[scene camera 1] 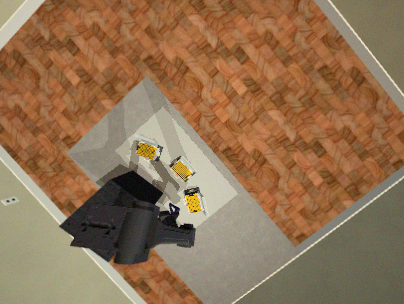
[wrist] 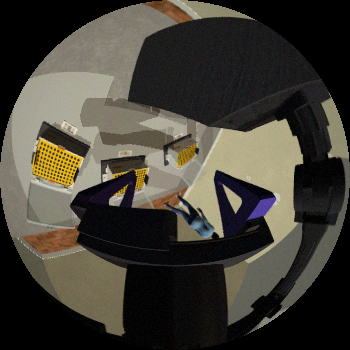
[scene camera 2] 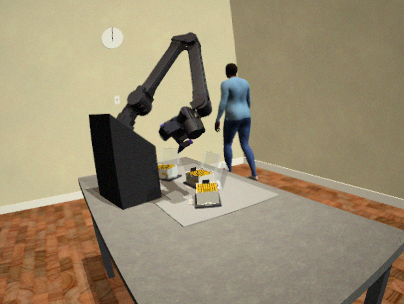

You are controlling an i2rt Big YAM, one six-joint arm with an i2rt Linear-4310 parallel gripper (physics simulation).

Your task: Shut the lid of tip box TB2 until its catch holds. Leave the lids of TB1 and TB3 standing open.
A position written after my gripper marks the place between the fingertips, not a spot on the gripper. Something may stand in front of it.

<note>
In view: my gripper [wrist: 174, 174], a lid [wrist: 48, 205] and a tip box [wrist: 170, 150].
</note>
